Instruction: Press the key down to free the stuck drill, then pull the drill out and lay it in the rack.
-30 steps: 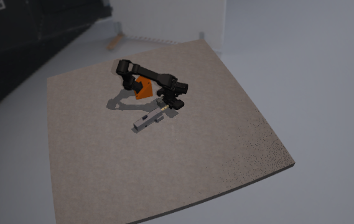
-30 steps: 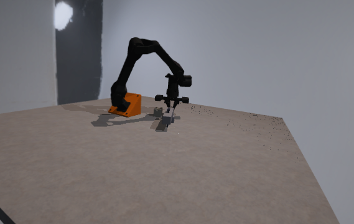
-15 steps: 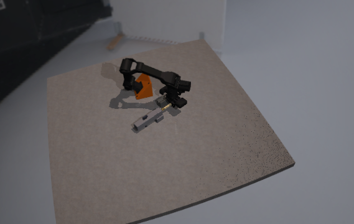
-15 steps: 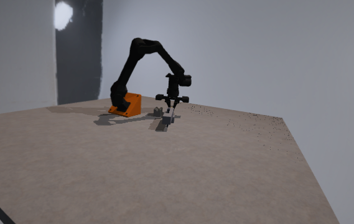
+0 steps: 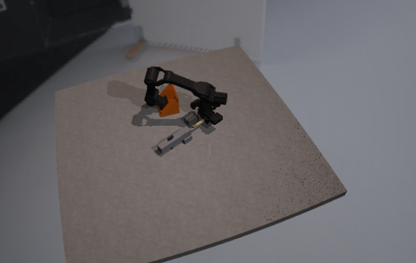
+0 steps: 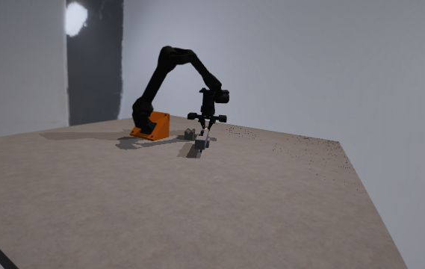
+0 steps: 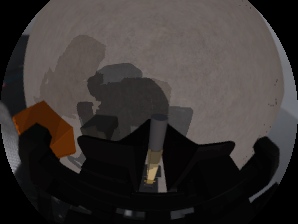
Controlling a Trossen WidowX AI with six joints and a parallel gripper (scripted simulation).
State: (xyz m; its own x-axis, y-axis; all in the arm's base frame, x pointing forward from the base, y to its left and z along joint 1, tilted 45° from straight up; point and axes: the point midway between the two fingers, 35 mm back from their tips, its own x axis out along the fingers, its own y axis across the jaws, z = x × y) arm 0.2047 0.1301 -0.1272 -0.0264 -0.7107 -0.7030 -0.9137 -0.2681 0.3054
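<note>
My gripper tip is 40 mm to the left of the drill, 30 mm below it and 20 mm short of it. Round my gripper tip: grey rack: 70 mm to the right, 50 mm behind; dark upright piece: 210 mm to the right, 90 mm ahead, 40 mm above; grey holder block: 190 mm to the right, 80 mm ahead, 30 mm above.
</note>
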